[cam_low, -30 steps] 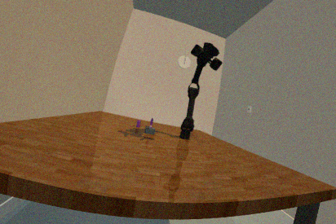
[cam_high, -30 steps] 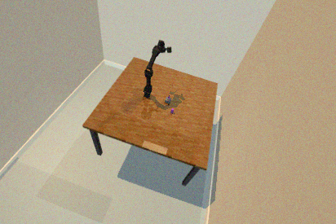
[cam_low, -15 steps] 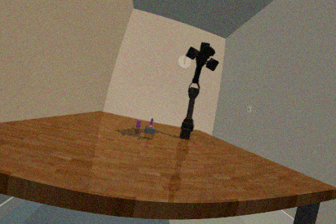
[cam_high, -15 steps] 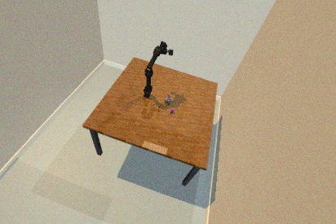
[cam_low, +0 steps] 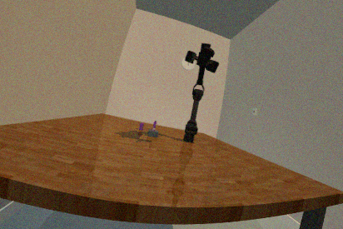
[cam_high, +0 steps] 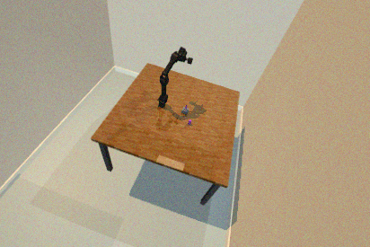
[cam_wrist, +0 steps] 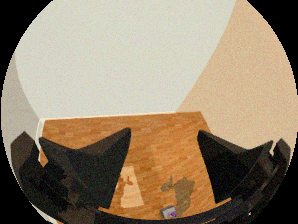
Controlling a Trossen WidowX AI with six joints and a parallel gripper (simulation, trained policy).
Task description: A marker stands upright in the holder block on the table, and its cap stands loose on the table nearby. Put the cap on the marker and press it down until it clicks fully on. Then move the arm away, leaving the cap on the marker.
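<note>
My gripper tip is now 430 mm to the left of the purple cap, 430 mm above it and 220 mm short of it. From my gripper tip the other things lie so: holder block (430 mm below, 290 mm to the right, 130 mm ahead); purple marker (370 mm below, 290 mm to the right, 130 mm ahead).
</note>
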